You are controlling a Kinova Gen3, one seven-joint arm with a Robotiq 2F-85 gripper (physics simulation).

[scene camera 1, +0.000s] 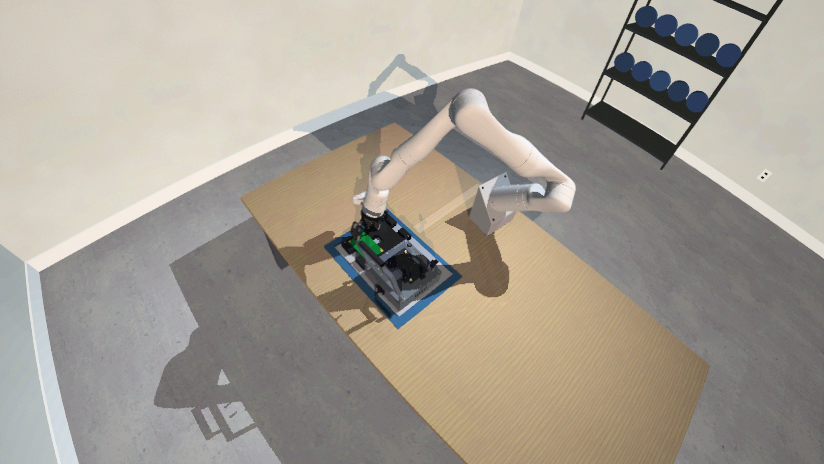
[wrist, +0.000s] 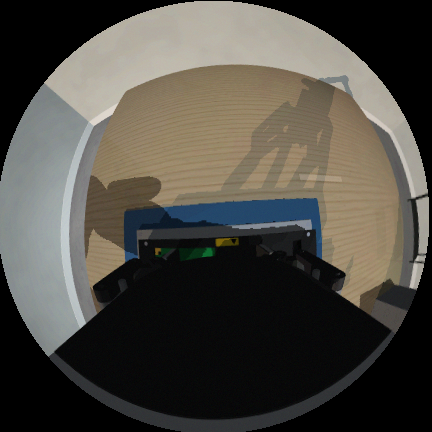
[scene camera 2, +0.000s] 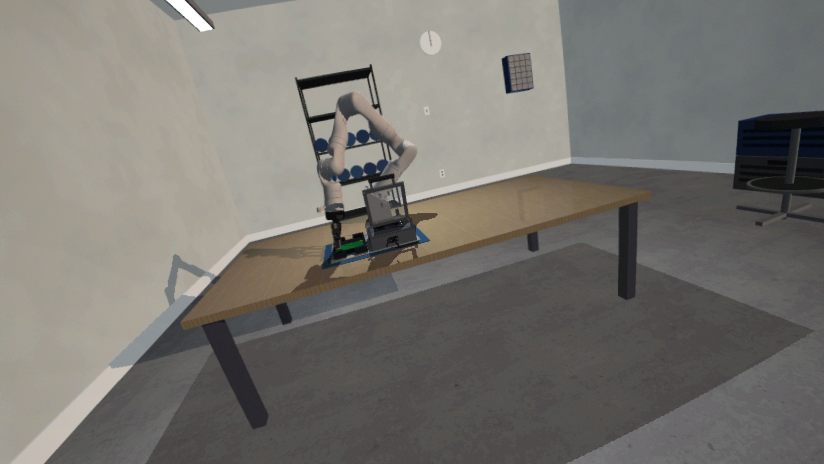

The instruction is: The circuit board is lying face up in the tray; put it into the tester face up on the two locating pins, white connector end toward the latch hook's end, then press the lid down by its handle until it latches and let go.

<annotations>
gripper: open, touches a green circuit board
</annotations>
